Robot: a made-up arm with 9 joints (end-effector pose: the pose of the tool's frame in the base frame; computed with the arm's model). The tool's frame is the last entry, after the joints. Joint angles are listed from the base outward.
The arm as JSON. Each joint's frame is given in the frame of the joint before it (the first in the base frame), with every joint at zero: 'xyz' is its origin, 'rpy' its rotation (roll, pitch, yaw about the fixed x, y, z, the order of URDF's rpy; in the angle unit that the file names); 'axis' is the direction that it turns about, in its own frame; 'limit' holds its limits. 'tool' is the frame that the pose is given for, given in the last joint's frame.
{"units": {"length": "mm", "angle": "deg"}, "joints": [
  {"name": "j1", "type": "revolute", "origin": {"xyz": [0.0, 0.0, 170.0], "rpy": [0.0, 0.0, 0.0]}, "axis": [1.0, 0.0, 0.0], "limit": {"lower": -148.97, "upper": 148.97}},
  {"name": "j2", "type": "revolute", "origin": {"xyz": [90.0, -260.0, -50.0], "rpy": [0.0, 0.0, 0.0]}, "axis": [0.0, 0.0, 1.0], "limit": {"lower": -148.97, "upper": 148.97}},
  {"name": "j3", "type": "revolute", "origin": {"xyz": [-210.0, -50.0, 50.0], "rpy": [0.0, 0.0, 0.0]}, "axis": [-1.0, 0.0, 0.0], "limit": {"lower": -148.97, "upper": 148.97}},
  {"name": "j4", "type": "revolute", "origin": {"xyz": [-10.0, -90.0, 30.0], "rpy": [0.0, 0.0, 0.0]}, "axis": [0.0, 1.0, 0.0], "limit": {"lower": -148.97, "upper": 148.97}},
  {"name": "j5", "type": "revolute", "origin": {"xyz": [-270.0, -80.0, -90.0], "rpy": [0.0, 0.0, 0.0]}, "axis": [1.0, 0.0, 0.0], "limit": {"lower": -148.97, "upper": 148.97}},
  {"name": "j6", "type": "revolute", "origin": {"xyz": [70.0, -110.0, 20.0], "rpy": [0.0, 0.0, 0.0]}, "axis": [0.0, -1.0, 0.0], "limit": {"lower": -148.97, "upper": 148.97}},
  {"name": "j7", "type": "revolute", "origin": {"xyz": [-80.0, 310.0, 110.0], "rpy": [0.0, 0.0, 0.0]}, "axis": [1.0, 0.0, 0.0], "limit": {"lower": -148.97, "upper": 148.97}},
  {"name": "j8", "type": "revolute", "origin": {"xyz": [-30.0, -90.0, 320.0], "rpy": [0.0, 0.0, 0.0]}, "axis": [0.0, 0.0, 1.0], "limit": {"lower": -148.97, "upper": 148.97}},
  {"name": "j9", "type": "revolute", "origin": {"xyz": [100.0, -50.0, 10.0], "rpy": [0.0, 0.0, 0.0]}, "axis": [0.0, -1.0, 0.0], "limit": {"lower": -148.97, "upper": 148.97}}
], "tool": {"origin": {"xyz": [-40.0, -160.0, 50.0], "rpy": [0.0, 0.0, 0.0]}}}
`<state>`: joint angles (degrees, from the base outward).
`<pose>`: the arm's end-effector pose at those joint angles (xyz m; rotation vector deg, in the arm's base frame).
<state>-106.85 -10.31 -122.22 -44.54 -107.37 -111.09 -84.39 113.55 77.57</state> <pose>0.2604 -0.1674 -0.0478 52.00 38.69 -15.81</pose>
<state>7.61 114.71 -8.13 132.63 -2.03 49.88 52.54 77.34 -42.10</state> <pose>0.3328 0.0594 0.2814 16.34 -114.23 -123.64</pose>
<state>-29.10 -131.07 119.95 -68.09 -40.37 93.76 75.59 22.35 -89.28</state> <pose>0.3688 0.1840 0.3677 -55.35 146.34 37.70</pose>
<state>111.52 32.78 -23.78 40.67 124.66 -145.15 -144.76 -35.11 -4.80</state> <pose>0.5014 0.2951 -0.7405 -116.30 104.42 -1.74</pose>
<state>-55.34 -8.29 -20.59 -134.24 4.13 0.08 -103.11 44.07 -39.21</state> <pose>-0.1196 0.1171 0.0258 -61.82 -64.60 -89.07</pose>
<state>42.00 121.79 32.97 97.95 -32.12 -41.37 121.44 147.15 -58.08</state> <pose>0.2552 -0.4295 0.2905 -39.29 14.88 146.82</pose>
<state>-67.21 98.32 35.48 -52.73 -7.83 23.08 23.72 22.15 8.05</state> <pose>0.5154 -0.1983 0.9968 27.47 0.83 150.30</pose>
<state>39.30 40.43 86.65 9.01 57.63 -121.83 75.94 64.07 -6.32</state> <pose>-0.0476 -0.7218 -0.2076 76.77 67.58 7.40</pose>
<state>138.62 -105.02 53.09 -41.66 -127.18 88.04 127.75 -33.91 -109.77</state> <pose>-0.1191 -0.0228 -0.1862 7.59 -111.33 -95.53</pose>
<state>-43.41 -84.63 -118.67 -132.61 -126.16 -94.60 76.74 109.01 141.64</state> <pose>0.0456 -0.1642 0.0479 73.46 8.08 50.61</pose>
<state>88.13 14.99 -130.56 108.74 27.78 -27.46 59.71 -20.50 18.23</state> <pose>-0.1250 0.5718 -0.1915 -10.77 -63.86 -151.33</pose>
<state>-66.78 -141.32 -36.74 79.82 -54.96 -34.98 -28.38 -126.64 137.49</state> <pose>0.3942 0.3761 0.5039 -175.29 27.82 -12.74</pose>
